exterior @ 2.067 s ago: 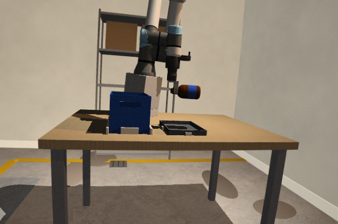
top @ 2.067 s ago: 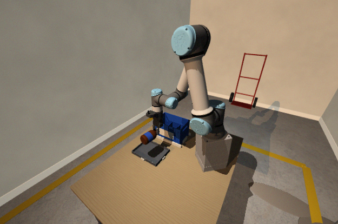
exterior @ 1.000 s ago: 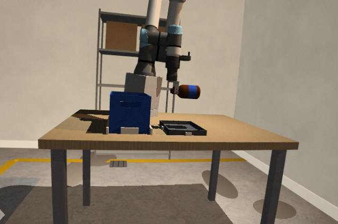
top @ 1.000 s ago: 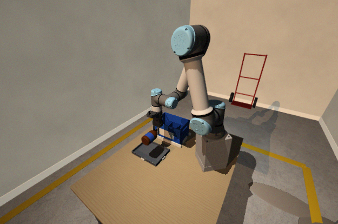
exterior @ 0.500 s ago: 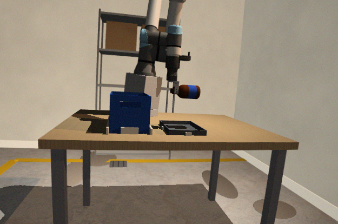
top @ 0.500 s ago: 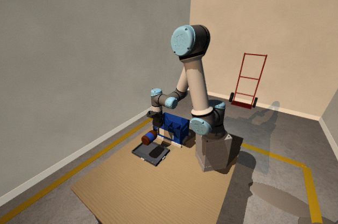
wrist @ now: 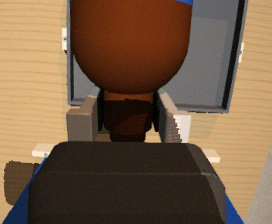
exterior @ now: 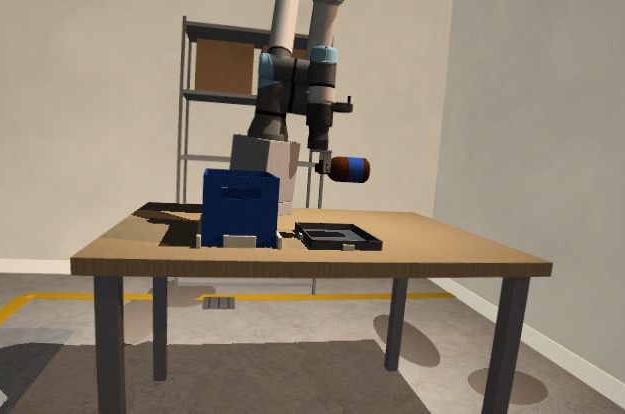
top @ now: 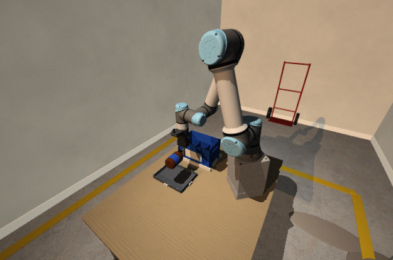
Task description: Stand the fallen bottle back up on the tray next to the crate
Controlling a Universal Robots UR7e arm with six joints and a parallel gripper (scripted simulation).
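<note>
Right now the brown bottle is 5 cm to the left of my hand, 1 cm below it and 1 cm behind it. The rest, counted from my hand: tray (19 cm below, 4 cm to the left, 3 cm ahead); blue crate (24 cm to the right, 12 cm below, 2 cm ahead).
</note>
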